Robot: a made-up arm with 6 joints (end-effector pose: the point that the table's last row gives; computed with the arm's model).
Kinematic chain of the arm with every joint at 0, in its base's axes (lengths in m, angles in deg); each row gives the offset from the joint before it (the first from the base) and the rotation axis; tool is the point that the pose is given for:
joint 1: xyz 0 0 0.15 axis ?
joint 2: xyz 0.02 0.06 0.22 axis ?
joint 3: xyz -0.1 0.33 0 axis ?
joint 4: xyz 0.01 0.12 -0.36 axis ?
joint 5: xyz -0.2 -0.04 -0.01 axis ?
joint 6: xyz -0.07 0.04 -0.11 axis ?
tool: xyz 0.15 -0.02 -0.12
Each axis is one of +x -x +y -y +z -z.
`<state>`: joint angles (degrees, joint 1 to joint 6).
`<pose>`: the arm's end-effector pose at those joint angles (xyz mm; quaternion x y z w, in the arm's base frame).
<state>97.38 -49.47 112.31 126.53 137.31 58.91</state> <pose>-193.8 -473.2 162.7 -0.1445 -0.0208 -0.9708 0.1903</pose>
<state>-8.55 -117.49 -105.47 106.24 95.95 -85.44</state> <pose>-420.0 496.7 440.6 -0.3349 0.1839 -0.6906 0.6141</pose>
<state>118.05 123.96 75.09 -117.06 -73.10 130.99</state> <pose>-523.9 308.0 397.8 0.2714 -0.9171 -0.2272 0.1836</pose>
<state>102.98 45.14 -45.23 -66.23 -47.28 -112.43</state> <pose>-732.1 183.1 88.6 -0.8889 -0.3631 -0.2794 0.0035</pose>
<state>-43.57 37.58 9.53 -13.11 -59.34 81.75</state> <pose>295.5 162.9 -64.4 -0.8767 0.1227 -0.3805 0.2676</pose>
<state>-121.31 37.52 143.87 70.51 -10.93 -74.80</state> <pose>131.8 -470.1 -18.0 -0.2901 0.2066 0.1975 0.9133</pose>
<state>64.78 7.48 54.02 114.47 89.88 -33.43</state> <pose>-404.3 8.9 -216.8 0.0452 0.0014 0.8614 0.5060</pose>
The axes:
joint 1: +z
joint 2: -y
joint 3: +z
joint 4: -x
joint 5: +x
joint 6: -x

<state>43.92 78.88 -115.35 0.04 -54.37 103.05</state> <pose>-92.2 598.8 238.8 -0.4928 0.4198 -0.2002 0.7354</pose>
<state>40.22 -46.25 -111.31 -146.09 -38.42 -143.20</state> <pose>-364.1 268.2 147.1 -0.8304 0.4916 -0.2313 0.1237</pose>
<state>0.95 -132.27 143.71 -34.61 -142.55 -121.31</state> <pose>-366.5 331.7 718.8 0.8750 0.3349 0.3489 0.0211</pose>
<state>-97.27 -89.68 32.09 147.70 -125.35 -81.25</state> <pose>605.7 88.8 724.0 -0.6598 0.3489 0.3392 0.5726</pose>
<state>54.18 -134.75 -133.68 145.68 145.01 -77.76</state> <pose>-482.9 -219.1 575.8 -0.5359 -0.2028 -0.1530 0.8052</pose>
